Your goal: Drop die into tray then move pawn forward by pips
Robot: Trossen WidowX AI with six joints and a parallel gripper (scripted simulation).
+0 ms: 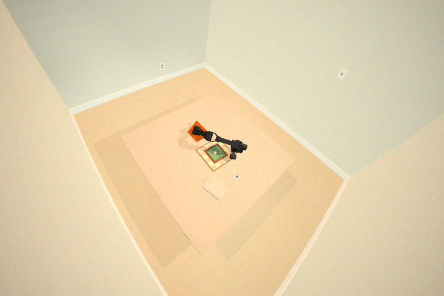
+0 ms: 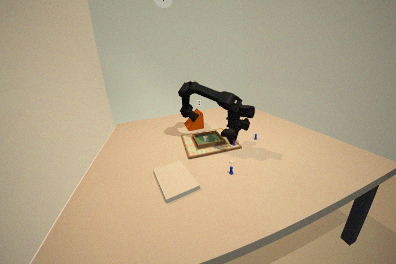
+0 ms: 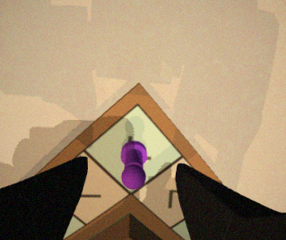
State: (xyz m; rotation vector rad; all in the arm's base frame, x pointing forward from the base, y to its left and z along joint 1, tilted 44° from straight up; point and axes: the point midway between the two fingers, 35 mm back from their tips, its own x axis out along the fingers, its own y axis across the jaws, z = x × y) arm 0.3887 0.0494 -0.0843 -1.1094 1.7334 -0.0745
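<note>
Now: gripper tip right at the purple pawn. Also, from my gripper tip: green dice tray: 12 cm behind, 10 cm to the right, 2 cm below; white die: 12 cm to the right, 12 cm behind; white disc: 12 cm ahead, 8 cm to the right, 2 cm below.
</note>
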